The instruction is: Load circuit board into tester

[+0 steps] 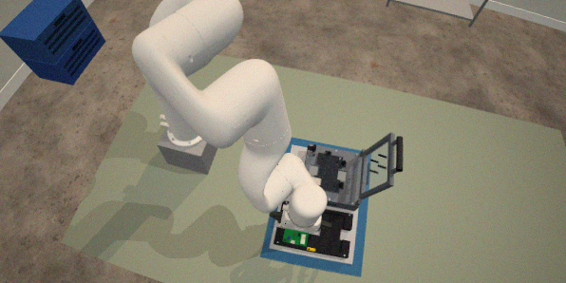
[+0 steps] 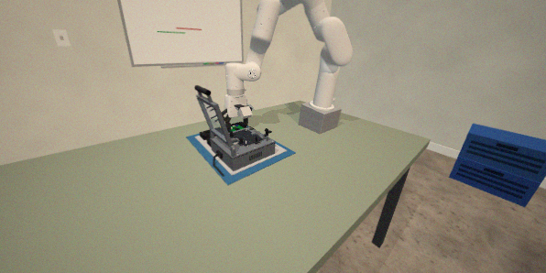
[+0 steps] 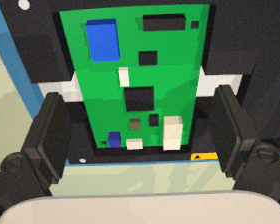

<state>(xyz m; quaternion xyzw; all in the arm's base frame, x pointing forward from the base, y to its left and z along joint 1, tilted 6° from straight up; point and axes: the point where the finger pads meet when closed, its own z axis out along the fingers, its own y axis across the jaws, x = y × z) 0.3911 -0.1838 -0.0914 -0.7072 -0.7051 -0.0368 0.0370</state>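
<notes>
Right now the green circuit board is 2 cm below my hand. The rest, counted from my hand: tester lid 18 cm ahead, 17 cm to the left, 14 cm above; then latch hook 23 cm to the left, 5 cm above.
</notes>
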